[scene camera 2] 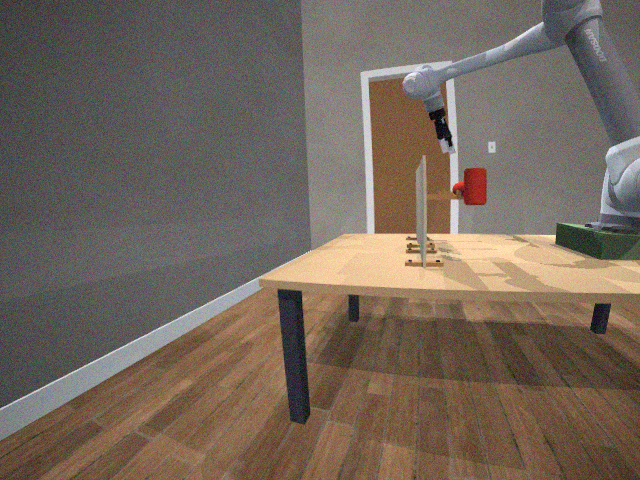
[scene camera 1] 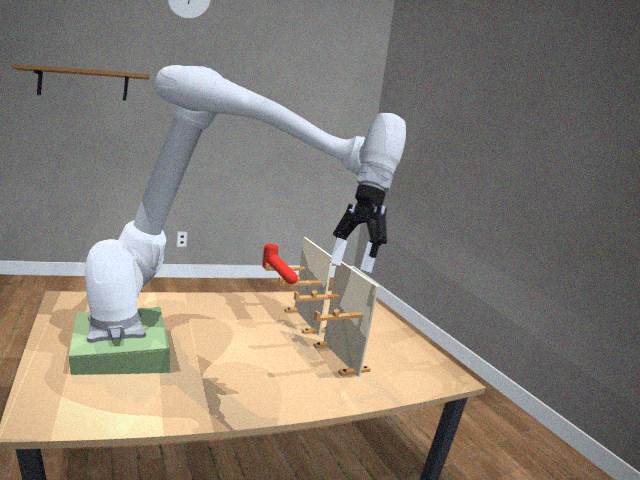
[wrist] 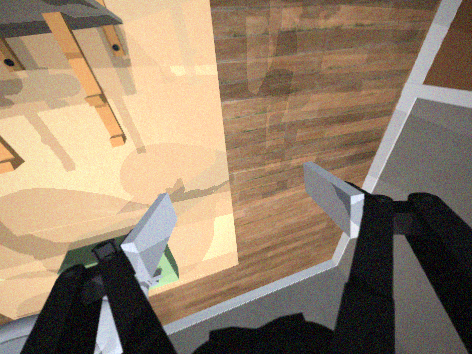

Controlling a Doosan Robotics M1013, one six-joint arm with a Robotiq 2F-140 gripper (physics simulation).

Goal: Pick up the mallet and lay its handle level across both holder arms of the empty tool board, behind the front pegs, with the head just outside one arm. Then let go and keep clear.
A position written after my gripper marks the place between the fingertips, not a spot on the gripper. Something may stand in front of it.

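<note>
My gripper (scene camera 1: 349, 267), also in the wrist view (wrist: 238, 191): open, holding nothing. Mallet (scene camera 2: 473, 188): out of frame in the wrist view. Tool board (scene camera 1: 352, 301). Another tool board (scene camera 1: 314, 272).
</note>
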